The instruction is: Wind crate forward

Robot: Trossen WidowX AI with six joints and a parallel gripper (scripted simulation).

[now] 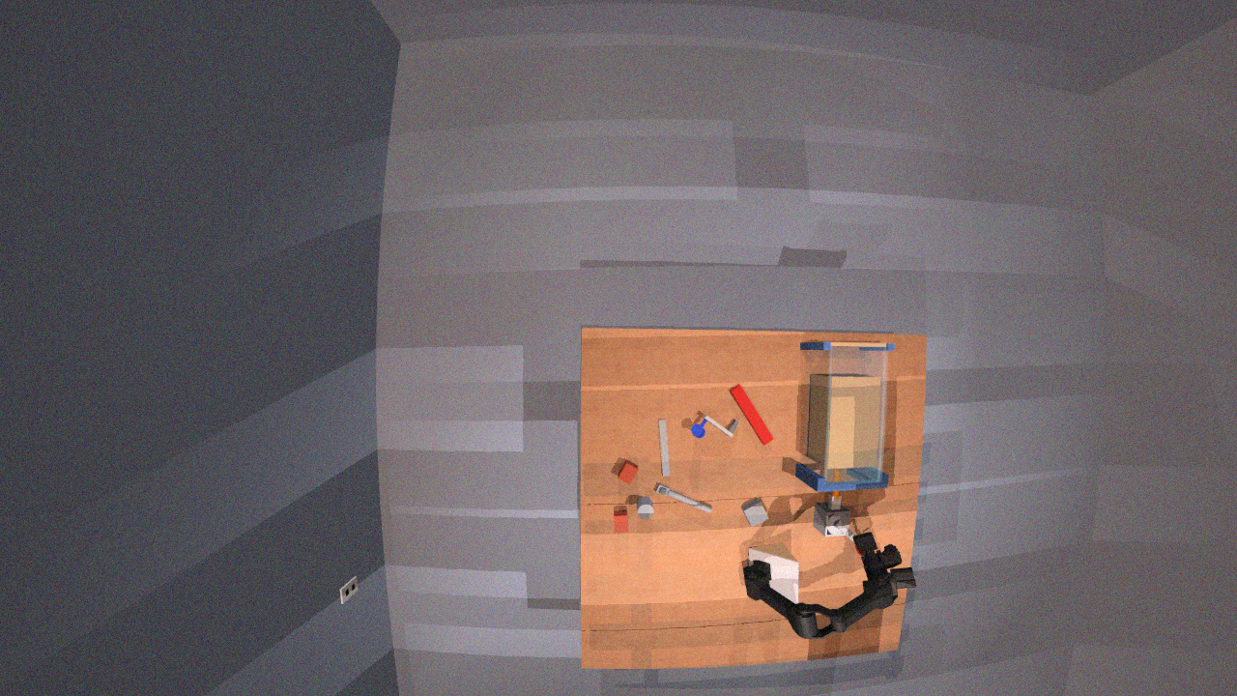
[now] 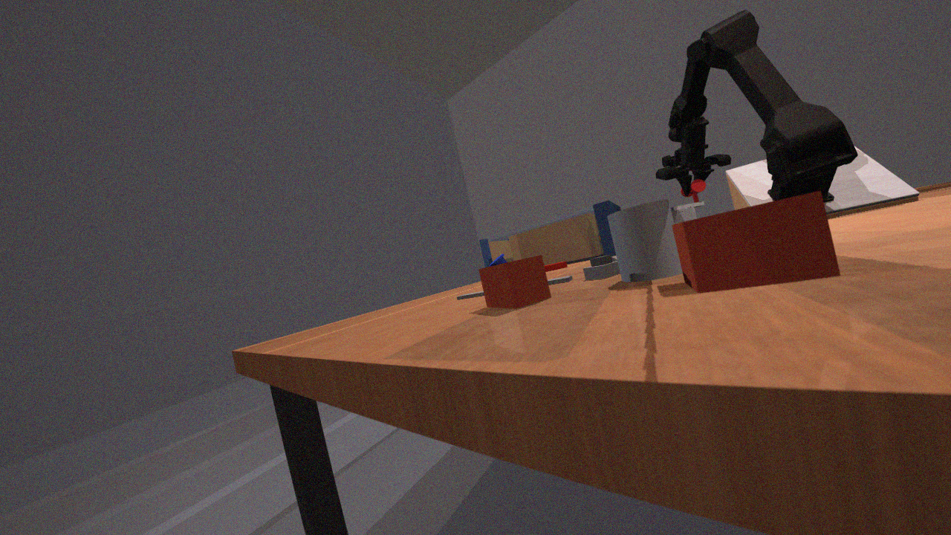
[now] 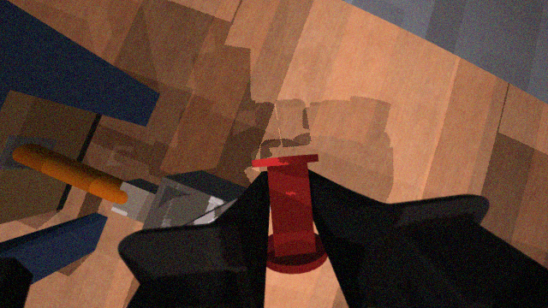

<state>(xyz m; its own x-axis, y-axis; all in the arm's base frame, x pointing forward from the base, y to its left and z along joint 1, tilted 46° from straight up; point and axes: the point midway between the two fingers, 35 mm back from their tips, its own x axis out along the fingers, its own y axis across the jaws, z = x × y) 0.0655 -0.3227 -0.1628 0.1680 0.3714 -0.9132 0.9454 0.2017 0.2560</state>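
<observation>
Now: gripper tip 20 mm short of the red-knobbed crank, 40 mm to the right of it and 30 mm above it. Also, from my gripper tip: grey winch 50 mm ahead, 80 mm to the left, 100 mm below; blue steel frame 230 mm ahead, 60 mm to the left, 30 mm below; red grip 10 mm behind, 20 mm to the left.
</observation>
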